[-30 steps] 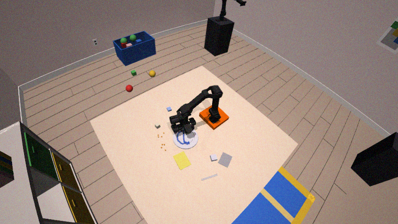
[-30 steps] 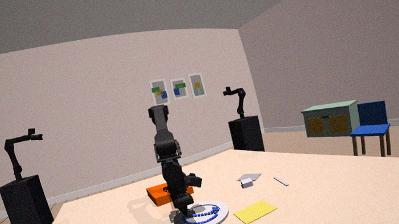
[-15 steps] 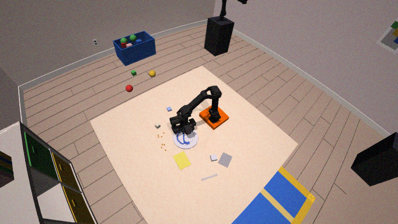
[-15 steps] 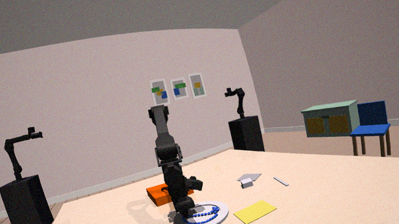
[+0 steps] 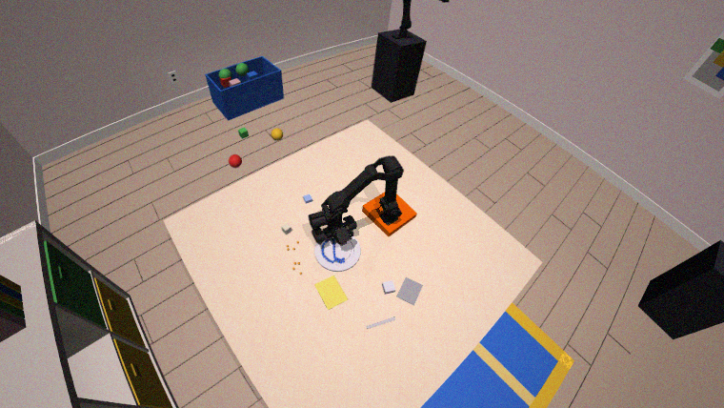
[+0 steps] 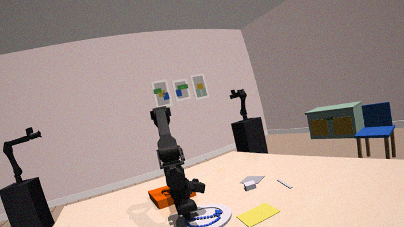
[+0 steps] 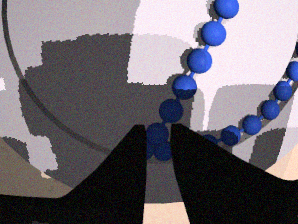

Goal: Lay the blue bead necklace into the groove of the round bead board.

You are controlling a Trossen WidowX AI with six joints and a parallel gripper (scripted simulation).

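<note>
My gripper tip is now 5 cm to the right of the round bead board, 1 cm short of it and 1 cm above it. Round my gripper tip: yellow sheet (19 cm to the left, 14 cm ahead, 1 cm below); pale cube (16 cm to the right, 15 cm ahead); blue cube (26 cm to the right, 2 cm behind, 1 cm below).
</note>
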